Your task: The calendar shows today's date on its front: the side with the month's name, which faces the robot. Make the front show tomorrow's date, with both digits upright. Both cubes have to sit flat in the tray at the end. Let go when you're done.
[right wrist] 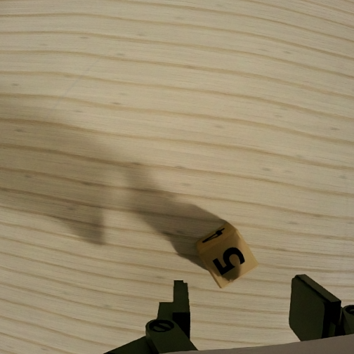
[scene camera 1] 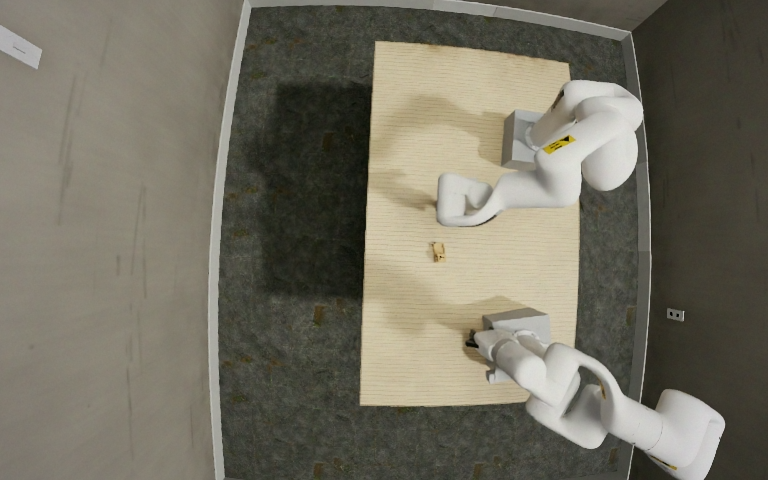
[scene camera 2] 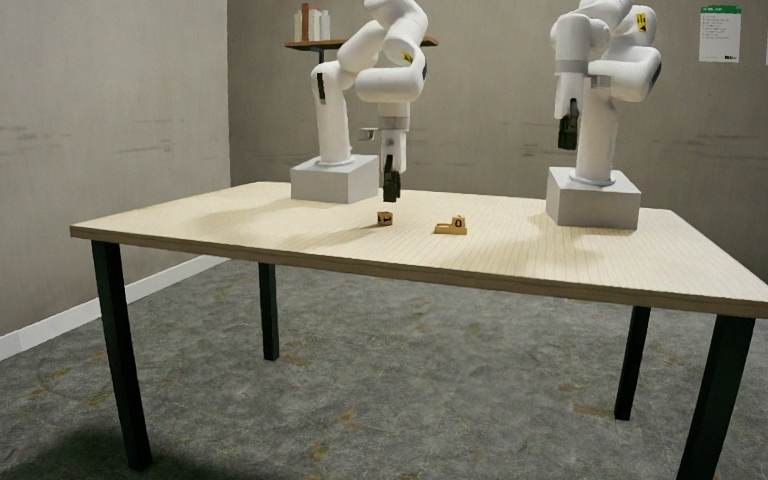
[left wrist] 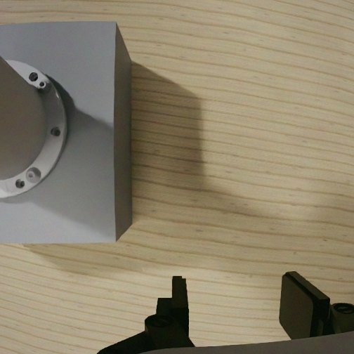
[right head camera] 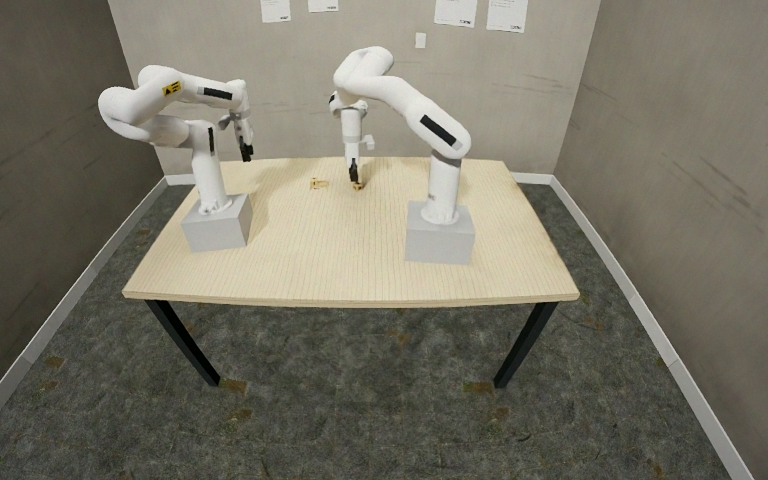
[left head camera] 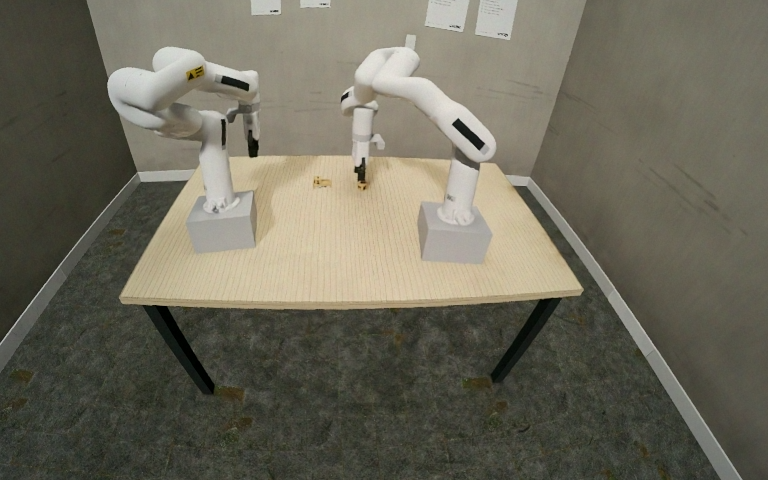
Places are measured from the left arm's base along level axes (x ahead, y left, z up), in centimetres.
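Pixels of known places: left gripper, between the fingertips: [scene camera 1: 480, 332] [scene camera 2: 566, 149] [right head camera: 248, 158] [left head camera: 254, 153]; right gripper, between the fingertips: [scene camera 2: 391, 200] [right head camera: 353, 177] [left head camera: 359, 176]; left arm's base, origin of its link: [scene camera 1: 523, 346] [scene camera 2: 592, 179] [right head camera: 215, 207] [left head camera: 221, 204]; right arm's base, origin of its link: [scene camera 1: 540, 137] [scene camera 2: 335, 162] [right head camera: 439, 215] [left head camera: 455, 216].
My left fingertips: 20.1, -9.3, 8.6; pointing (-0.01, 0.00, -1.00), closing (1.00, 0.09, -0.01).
Note:
Ahead of a thing's pixels: the offset from my left fingertips to its middle, as dx, dy, dz. "*": to the spot under its first point. Level surfaces: height alone.
The loose wooden cube @[+5.3, -42.1, -18.6] [left head camera: 362, 186] [right head camera: 357, 186] [scene camera 2: 384, 218] [right wrist: 229, 256] sits turned at an angle on the table, 5 on top and 4 on one side in the right wrist view. My right gripper [left head camera: 361, 178] [right head camera: 353, 178] [scene camera 2: 390, 199] [right wrist: 239, 303] is open, a little above it. The calendar tray [left head camera: 326, 181] [right head camera: 323, 184] [scene camera 2: 446, 230] stands beside it, holding the other cube @[+8.7, -23.6, -17.6] [left head camera: 317, 180] [scene camera 2: 459, 221] at one end; that cube shows 0 towards scene camera 2. The tray's front and month name are unreadable. My left gripper [left head camera: 253, 153] [right head camera: 246, 158] [scene camera 2: 568, 147] [left wrist: 233, 299] is open and empty, high and away.
The grey base blocks @[* -30.3, +7.0, -11.1] [left head camera: 223, 229] @[* -40.2, -65.3, -10.5] [left head camera: 454, 240] of both arms stand on the wooden table @[dz -20.0] [left head camera: 339, 254]. In scene camera 1, the right arm [scene camera 1: 453, 198] hides the loose cube. A wall shelf [scene camera 2: 334, 43] with books is in the background of scene camera 2.

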